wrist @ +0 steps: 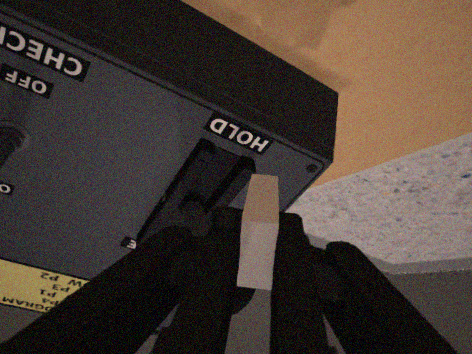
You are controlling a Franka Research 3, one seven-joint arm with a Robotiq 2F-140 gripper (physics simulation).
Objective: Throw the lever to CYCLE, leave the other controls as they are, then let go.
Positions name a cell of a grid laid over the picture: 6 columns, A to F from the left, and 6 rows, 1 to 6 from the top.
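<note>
Gripper (D4) visible, together with a lever (C4).
</note>
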